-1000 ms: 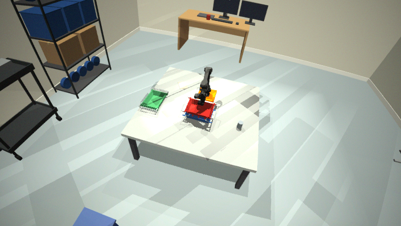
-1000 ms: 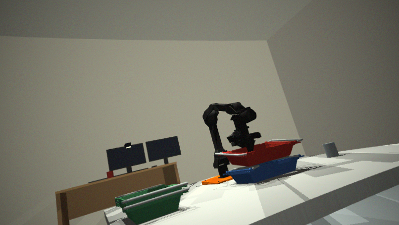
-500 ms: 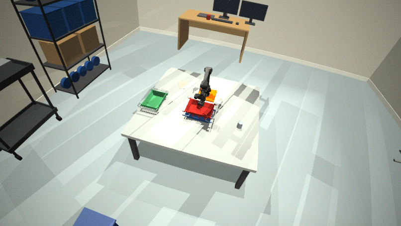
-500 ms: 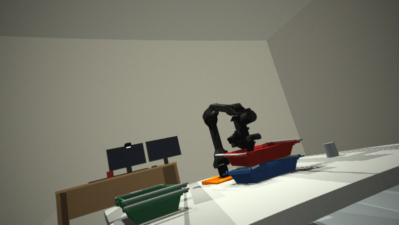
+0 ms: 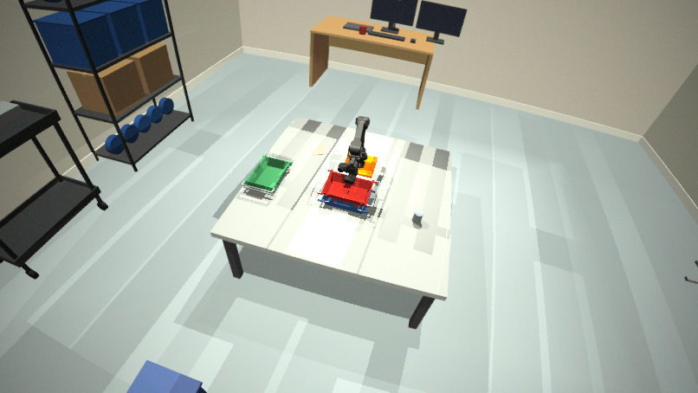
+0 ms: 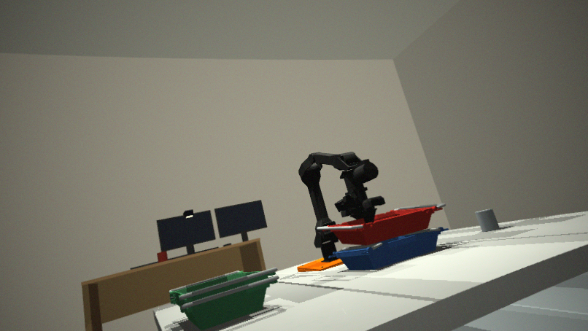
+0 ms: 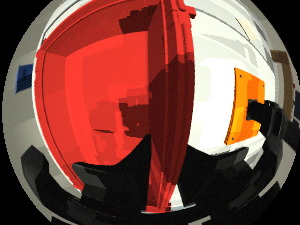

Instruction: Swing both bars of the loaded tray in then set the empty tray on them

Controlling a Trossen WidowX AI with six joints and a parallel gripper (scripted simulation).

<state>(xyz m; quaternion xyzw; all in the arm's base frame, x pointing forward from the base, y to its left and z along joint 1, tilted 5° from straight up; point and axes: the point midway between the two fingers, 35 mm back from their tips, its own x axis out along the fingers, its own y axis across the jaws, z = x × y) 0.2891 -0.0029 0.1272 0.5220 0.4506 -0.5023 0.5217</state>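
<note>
My gripper tip is 8 cm short of the red tray and 3 cm below it. Also, from my gripper tip: paper (40 cm behind, 32 cm to the right, 9 cm below); grey cup (43 cm to the left, 10 cm ahead, 6 cm below).
</note>
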